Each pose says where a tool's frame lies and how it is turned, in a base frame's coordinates. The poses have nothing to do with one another.
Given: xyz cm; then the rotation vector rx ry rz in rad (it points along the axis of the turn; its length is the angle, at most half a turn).
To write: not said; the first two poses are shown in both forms.
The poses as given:
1: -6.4 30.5 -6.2 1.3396 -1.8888 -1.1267
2: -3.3 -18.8 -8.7 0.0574 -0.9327 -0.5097
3: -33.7 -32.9 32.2 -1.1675 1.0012 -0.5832
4: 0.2 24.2 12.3 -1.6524 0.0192 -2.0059
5: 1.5 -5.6 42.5 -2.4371 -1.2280 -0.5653
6: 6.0 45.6 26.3 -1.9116 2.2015 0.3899
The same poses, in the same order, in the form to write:
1: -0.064 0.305 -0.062 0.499 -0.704 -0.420 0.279
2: -0.033 -0.188 -0.087 0.027 -0.445 -0.243 0.862
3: -0.337 -0.329 0.322 -0.520 0.446 -0.260 0.680
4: 0.002 0.242 0.123 -0.613 0.007 -0.744 0.268
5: 0.015 -0.056 0.425 -0.861 -0.434 -0.200 0.176
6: 0.060 0.456 0.263 -0.647 0.745 0.132 0.100
